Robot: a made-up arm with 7 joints.
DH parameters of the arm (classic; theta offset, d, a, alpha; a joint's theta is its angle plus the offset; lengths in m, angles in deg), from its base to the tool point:
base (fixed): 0 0 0 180
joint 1: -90 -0.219 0.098 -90
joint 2: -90 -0.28 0.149 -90
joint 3: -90 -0.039 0.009 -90
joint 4: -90 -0.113 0.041 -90
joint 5: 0 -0.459 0.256 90
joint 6: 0 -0.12 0.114 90
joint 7: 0 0.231 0.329 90
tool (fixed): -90 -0.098 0 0
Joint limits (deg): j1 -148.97..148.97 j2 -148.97..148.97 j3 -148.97..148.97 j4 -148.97..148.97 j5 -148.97..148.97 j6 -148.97..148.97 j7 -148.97..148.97
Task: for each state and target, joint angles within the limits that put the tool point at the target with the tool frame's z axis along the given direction. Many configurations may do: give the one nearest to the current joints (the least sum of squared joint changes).
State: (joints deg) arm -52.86 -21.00 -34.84 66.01 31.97 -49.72 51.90
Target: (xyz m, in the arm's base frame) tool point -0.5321 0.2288 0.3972 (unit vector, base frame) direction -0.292 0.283 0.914
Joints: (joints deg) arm -80.87 -14.58 -41.23 118.95 38.05 -28.35 87.64
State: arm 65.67 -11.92 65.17 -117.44 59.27 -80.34 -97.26
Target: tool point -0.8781 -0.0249 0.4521 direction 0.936 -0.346 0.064
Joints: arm 71.01 12.34 14.62 -82.66 27.03 -62.02 -72.77
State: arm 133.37 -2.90 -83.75 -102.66 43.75 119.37 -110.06
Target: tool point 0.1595 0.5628 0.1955 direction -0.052 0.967 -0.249
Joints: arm 120.02 33.19 -89.87 -68.18 77.94 145.29 -63.13
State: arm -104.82 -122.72 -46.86 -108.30 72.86 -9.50 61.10
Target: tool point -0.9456 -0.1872 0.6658 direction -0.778 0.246 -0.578
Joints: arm -74.51 -132.36 -31.49 -116.58 83.01 -24.55 58.06
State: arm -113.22 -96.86 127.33 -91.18 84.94 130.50 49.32
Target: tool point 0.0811 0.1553 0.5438 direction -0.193 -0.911 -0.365
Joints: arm -59.72 -143.57 142.45 -73.35 93.87 134.40 59.10
